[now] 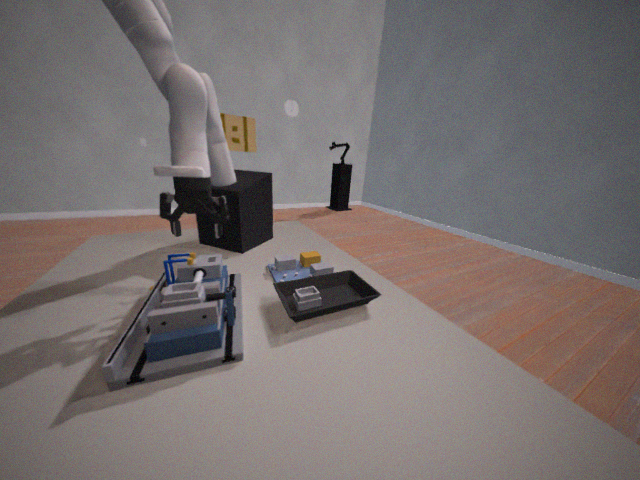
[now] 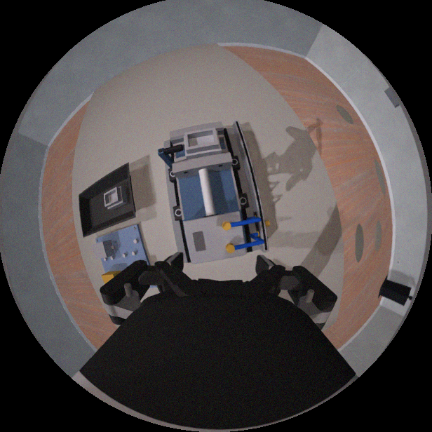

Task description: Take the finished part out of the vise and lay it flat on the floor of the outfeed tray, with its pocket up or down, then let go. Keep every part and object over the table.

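Pixels of known places: gripper, fingertip midpoint: (image 1: 198,236); arm's base, link origin: (image 1: 224,182).
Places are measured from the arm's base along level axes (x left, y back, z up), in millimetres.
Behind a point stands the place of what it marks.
Observation:
The finished part (image 1: 183,292) @[x -175, y -522, z -134 mm] (image 2: 202,140), a light grey block with a rectangular pocket facing up, sits in the vise (image 1: 183,316) @[x -180, y -550, z -163 mm] (image 2: 220,161) beside a grey jaw. The frames do not show how tightly it is held. The outfeed tray (image 1: 346,293) @[x 191, y -541, z -237 mm] (image 2: 99,217) is black with sloping walls and stands beside the vise. Another grey pocketed part (image 1: 307,297) @[x 66, y -546, z -207 mm] (image 2: 113,197) lies in it, pocket up, near one end. My gripper (image 1: 196,230) @[x -130, y -331, z -97 mm] (image 2: 219,262) is open and empty, pointing down above the table past the vise's hose end, apart from the part.
Blue hoses (image 1: 180,255) @[x -173, y -326, z -141 mm] (image 2: 245,223) with yellow tips stand up at the vise's end. A dark handle (image 1: 230,307) @[x -103, y -534, z -184 mm] (image 2: 170,150) sticks out on the tray side. A blue board (image 2: 120,240) with grey blocks and a yellow block (image 1: 310,258) @[x 187, y -352, z -210 mm] lies beside the tray. A black box (image 1: 253,206) @[x 82, y -86, z -81 mm] stands behind.

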